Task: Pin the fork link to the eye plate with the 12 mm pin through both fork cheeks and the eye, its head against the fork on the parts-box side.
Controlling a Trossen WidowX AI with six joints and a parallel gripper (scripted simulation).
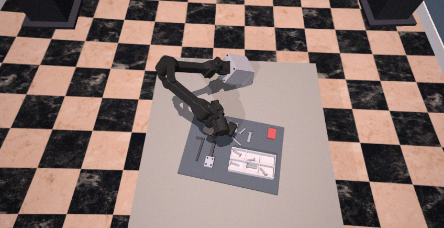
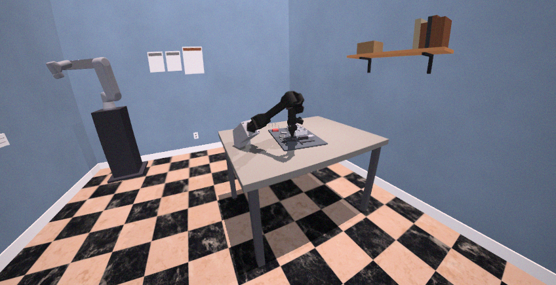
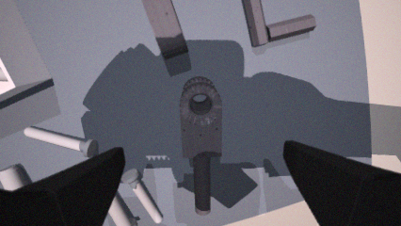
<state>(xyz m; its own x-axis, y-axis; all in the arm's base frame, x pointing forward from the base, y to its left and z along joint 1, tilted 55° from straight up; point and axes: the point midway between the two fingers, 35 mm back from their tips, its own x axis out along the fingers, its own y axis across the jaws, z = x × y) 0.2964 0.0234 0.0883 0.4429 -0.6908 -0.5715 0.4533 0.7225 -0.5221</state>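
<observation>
My gripper is now 6 cm above the dark fork link. From my hand the other things lie so: dark l-shaped bar: 6 cm ahead, 8 cm to the right, 8 cm below; then pin: 5 cm ahead, 10 cm to the left, 8 cm below; then eye plate: 8 cm ahead, 2 cm to the right, 7 cm below.
</observation>
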